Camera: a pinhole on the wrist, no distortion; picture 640 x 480 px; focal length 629.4 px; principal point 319.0 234.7 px. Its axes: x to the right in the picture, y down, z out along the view. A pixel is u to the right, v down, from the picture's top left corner.
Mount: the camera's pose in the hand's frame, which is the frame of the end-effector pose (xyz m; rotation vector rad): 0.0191 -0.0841 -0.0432 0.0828 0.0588 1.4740
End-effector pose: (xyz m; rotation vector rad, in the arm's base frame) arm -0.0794 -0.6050 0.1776 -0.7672 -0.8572 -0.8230
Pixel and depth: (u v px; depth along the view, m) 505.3 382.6 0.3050
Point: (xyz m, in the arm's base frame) -0.1693 -0.3739 0.2808
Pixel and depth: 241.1 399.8 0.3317
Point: -0.2990 -0.4046 0.3014
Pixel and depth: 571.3 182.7 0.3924
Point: -0.1008 -0.3179 0.4039
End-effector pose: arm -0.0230 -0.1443 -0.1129 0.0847 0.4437 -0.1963
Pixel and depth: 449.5 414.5 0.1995
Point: 0.0221 -0.2022 0.0372
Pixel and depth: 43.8 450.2 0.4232
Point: -0.0067 -0.4319 0.2726
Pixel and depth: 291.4 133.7 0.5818
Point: 0.3135 -0.3641 0.2864
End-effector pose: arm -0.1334 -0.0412 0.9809 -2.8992 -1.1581 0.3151
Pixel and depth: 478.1 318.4 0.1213
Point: -0.1733 0.0044 0.9042
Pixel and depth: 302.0 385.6 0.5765
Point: -0.3494 -0.0543 0.4685
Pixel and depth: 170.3 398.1 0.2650
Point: -0.2967 0.0272 0.7762
